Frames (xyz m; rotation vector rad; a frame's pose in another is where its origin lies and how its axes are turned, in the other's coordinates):
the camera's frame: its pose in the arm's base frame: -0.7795 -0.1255 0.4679 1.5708 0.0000 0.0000
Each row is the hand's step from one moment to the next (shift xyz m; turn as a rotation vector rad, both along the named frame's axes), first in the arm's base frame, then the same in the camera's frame.
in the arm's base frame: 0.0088 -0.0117 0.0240 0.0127 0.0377 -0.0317
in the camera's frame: 0.0088 0.0240 0.0117 0.0127 -0.0317 -0.0377
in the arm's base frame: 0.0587 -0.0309 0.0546 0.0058 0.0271 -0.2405
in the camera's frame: 0.0587 0.0546 0.0309 0.0058 -0.2405 -0.0271
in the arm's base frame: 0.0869 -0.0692 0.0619 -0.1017 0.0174 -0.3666
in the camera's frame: 0.0869 0.0619 0.0692 -0.1017 -0.3666 -0.0174
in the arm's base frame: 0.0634 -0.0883 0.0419 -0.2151 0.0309 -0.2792
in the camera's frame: 0.0634 0.0419 0.0883 -0.2151 -0.2792 -0.0309
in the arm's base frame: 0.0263 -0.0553 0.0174 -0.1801 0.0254 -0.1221
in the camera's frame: 0.0263 0.0174 0.0553 -0.1801 -0.1221 -0.0254
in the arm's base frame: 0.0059 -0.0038 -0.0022 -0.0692 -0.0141 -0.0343
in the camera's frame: 0.0059 -0.0022 0.0038 -0.0692 -0.0343 0.0141
